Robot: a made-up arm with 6 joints. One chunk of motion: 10 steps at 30 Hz.
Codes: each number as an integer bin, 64 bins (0 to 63) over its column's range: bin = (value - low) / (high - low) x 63, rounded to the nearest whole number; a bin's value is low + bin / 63 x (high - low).
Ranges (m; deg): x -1.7..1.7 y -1.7..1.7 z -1.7..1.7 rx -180..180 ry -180..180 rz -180..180
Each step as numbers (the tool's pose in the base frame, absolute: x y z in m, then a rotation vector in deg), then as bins.
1 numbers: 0.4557 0.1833 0.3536 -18.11 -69.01 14.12
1 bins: 40 35 38 28 19 34
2 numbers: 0.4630 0.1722 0.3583 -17.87 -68.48 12.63
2 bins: 40 35 38 28 20 34
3 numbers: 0.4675 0.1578 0.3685 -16.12 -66.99 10.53
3 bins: 40 34 38 29 20 33
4 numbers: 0.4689 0.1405 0.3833 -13.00 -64.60 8.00
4 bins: 40 34 39 29 20 33
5 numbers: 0.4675 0.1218 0.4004 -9.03 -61.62 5.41
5 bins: 40 34 39 30 21 32
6 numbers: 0.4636 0.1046 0.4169 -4.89 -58.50 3.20
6 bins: 40 33 39 31 21 32
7 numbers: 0.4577 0.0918 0.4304 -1.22 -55.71 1.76
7 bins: 40 33 39 31 22 32
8 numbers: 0.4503 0.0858 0.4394 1.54 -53.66 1.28
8 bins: 40 33 40 32 22 32
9 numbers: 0.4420 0.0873 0.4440 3.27 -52.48 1.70
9 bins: 40 33 40 32 22 32
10 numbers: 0.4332 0.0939 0.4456 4.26 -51.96 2.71
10 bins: 40 33 40 32 22 32
